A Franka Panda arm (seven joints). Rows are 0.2 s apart.
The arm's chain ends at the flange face. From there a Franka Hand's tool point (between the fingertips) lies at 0.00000 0.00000 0.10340 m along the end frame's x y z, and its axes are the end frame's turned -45 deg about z.
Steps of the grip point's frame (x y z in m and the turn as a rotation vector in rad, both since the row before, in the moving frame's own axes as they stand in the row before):
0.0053, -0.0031, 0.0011, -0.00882, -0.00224, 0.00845
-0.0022, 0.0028, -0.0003, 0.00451, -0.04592, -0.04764
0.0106, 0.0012, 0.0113, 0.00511, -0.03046, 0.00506
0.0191, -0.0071, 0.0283, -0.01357, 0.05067, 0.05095
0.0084, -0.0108, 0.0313, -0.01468, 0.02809, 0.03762
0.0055, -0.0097, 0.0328, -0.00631, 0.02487, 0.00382
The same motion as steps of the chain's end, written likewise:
0.0011, -0.0068, 0.0011, -0.00782, 0.00465, 0.00845
0.0040, 0.0004, -0.0002, -0.02928, -0.03566, -0.04764
0.0109, -0.0085, 0.0113, -0.01793, -0.02515, 0.00506
0.0037, -0.0159, 0.0284, 0.02623, 0.04542, 0.05095
-0.0048, -0.0127, 0.0314, 0.00948, 0.03024, 0.03762
-0.0053, -0.0094, 0.0328, 0.01312, 0.02205, 0.00382

